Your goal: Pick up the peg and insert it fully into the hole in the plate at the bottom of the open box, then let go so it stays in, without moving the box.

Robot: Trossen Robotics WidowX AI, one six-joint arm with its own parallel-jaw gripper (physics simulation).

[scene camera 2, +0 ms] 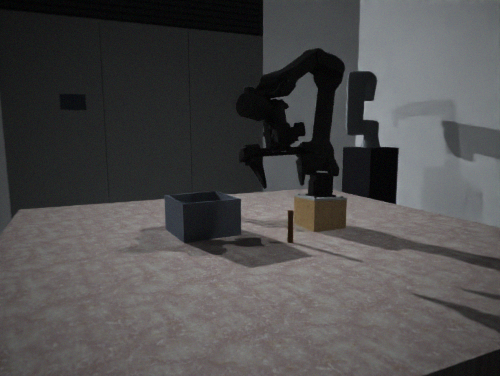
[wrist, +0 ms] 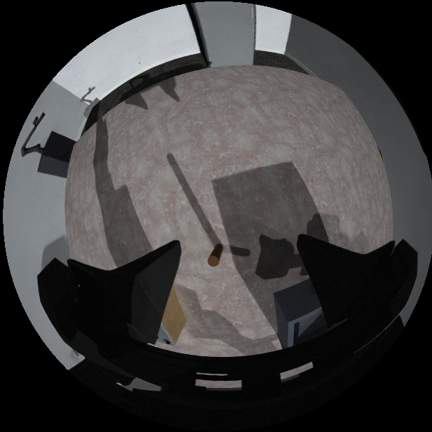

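Where they show: gripper, fingertip midpoint: (scene camera 2: 283,186); arm's base at its link origin: (scene camera 2: 320,195).
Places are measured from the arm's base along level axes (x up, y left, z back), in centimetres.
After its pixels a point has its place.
The brown peg (scene camera 2: 290,226) {x -4.6, y 10.9, z -18.2 cm} (wrist: 215,256) stands upright on the table, to the right of the box in the scene view. In the wrist view it shows between the two fingers, a little nearer the left one. The open blue-grey box (scene camera 2: 212,218) {x -3.4, y -1.9, z -33.6 cm} (wrist: 296,301) stands left of the peg in the scene view and is partly hidden by the right finger in the wrist view. The plate and its hole are hidden inside the box. My gripper (scene camera 2: 282,186) {x 5.8, y 12.8, z -21.5 cm} (wrist: 241,244) is wide open and empty, above table height and apart from the peg.
A yellow-tan block (scene camera 2: 320,213) {x -3.7, y 5.8, z -4.7 cm} (wrist: 174,315) under the arm's base stands behind the peg, to its right in the scene view. The pinkish table (scene camera 2: 150,310) {x -8.8, y 30.7, z -58.3 cm} (wrist: 240,115) bears shadows of the box, arm and peg. A dark pedestal (scene camera 2: 370,172) stands beyond the table.
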